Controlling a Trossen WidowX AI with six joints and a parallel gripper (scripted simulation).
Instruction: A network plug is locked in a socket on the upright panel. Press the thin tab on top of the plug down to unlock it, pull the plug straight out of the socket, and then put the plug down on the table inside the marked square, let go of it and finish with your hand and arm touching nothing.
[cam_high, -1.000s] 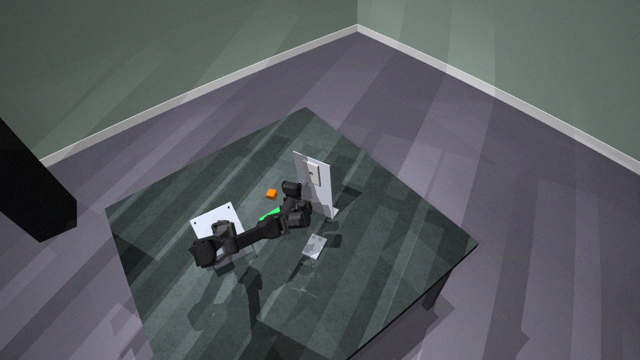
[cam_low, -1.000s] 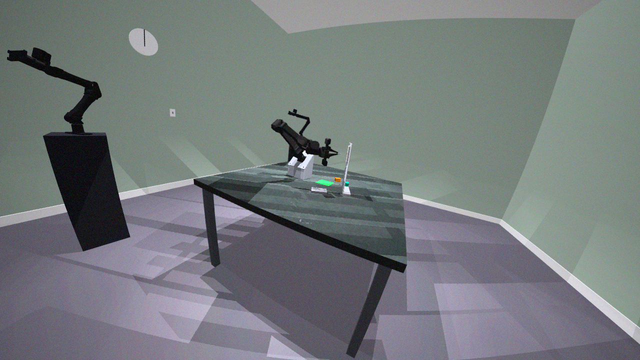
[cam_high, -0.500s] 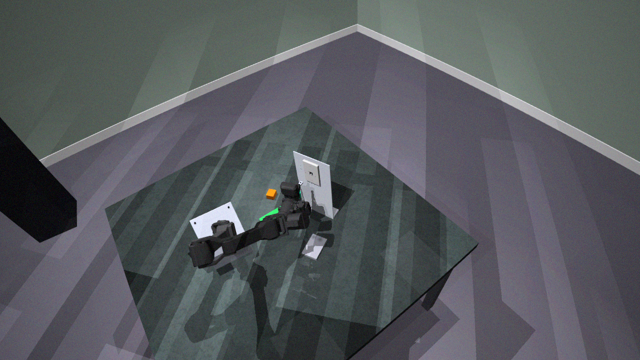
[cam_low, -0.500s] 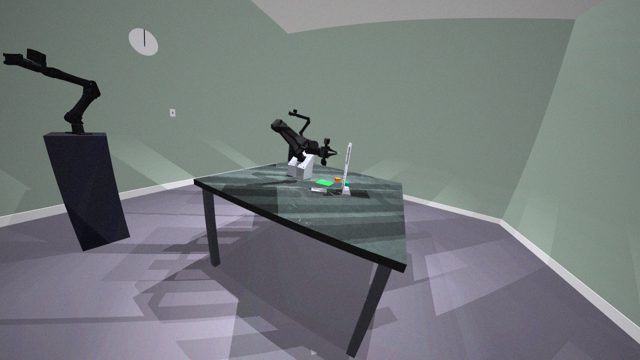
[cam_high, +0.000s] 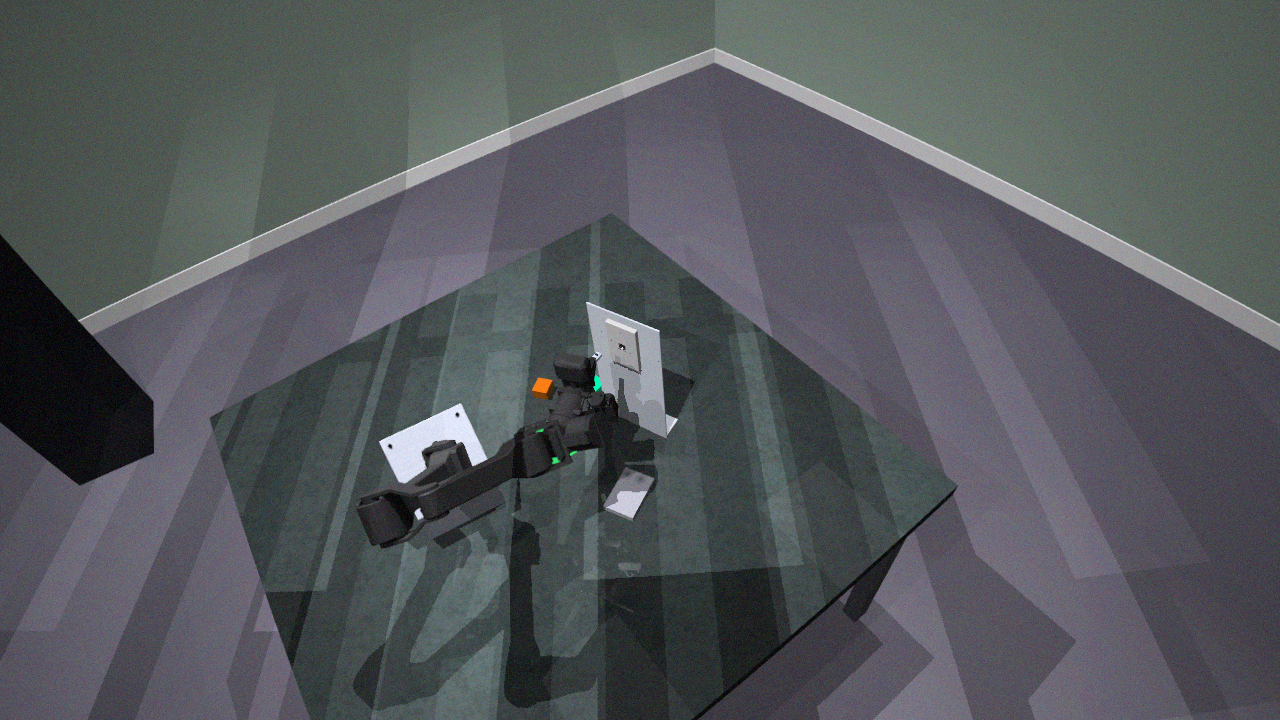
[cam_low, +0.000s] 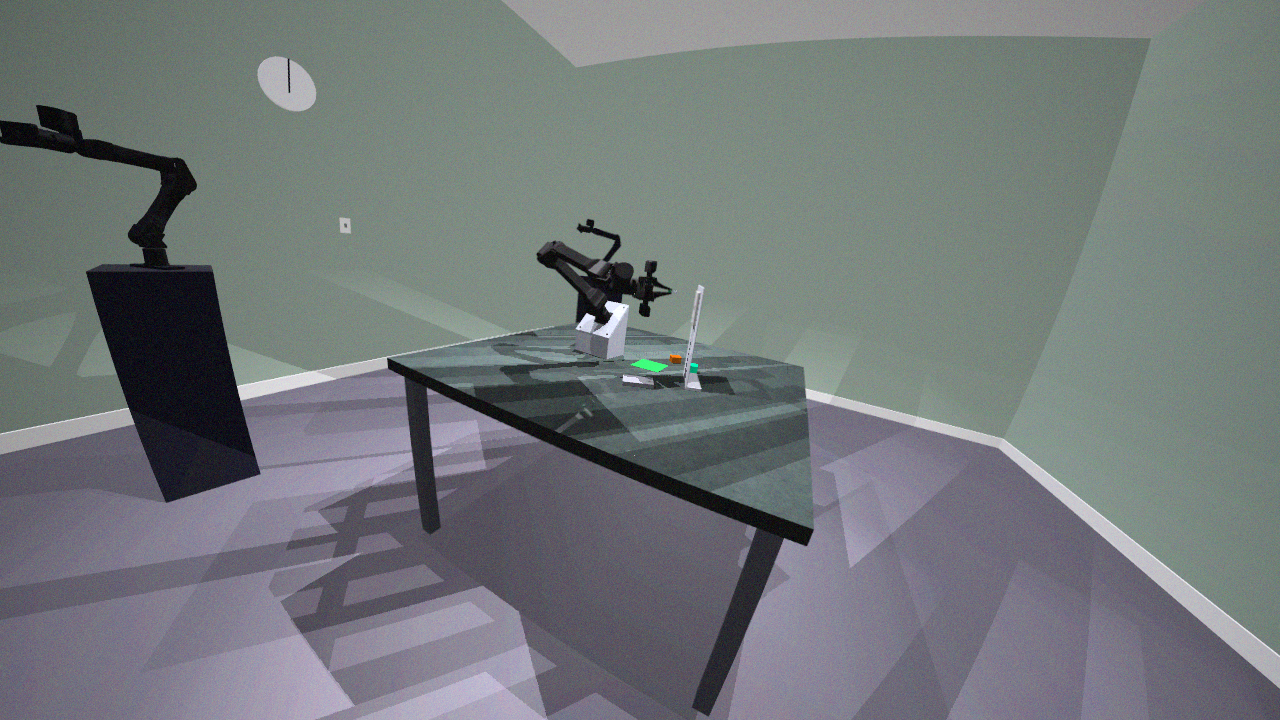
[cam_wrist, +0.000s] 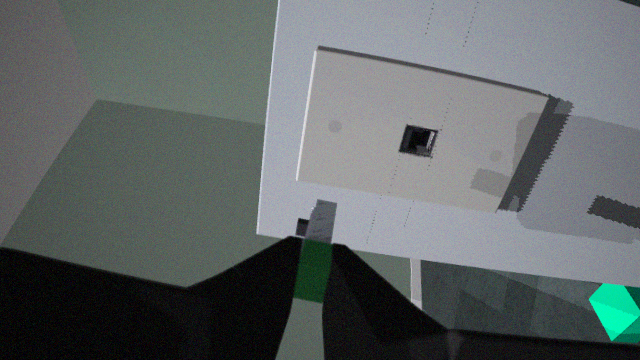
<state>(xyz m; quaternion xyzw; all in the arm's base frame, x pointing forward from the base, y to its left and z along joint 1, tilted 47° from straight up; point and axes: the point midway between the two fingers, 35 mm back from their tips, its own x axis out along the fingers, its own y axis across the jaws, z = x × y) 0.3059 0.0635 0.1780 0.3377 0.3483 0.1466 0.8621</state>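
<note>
The green marked square lies 100 mm behind my gripper tip, 100 mm to the left of it and 320 mm below it. The rest, counted from my gripper tip: flat grey plate (20 mm behind, 120 mm to the right, 310 mm below); then network plug (right at my gripper tip); then upright socket panel (90 mm ahead, 50 mm to the left, 160 mm below).
</note>
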